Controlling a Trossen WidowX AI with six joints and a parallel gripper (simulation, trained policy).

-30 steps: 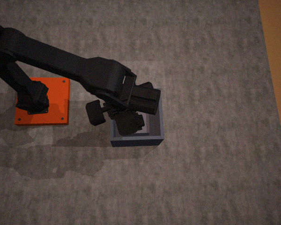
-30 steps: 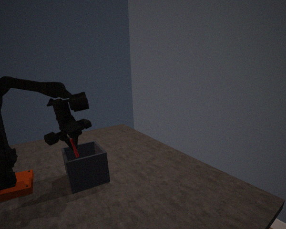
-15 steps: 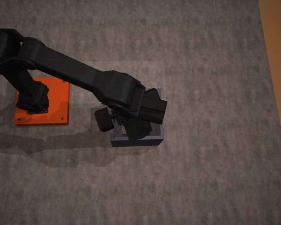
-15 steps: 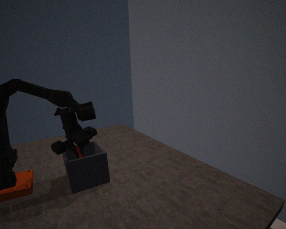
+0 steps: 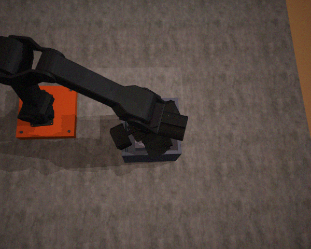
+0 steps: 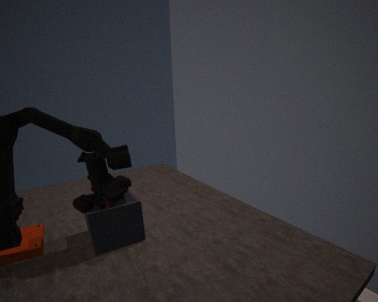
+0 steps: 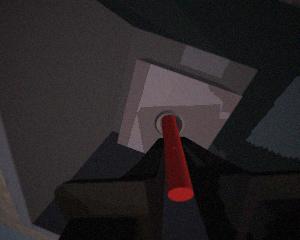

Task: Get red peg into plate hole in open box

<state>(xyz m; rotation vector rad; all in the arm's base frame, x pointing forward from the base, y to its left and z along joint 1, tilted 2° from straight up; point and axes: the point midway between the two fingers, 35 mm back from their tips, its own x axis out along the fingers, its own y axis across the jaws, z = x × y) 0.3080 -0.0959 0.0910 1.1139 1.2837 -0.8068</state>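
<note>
Right now my gripper tip is right at the red peg. The rest, counted from my gripper tip: plate: 3 cm below, 1 cm to the right.
</note>
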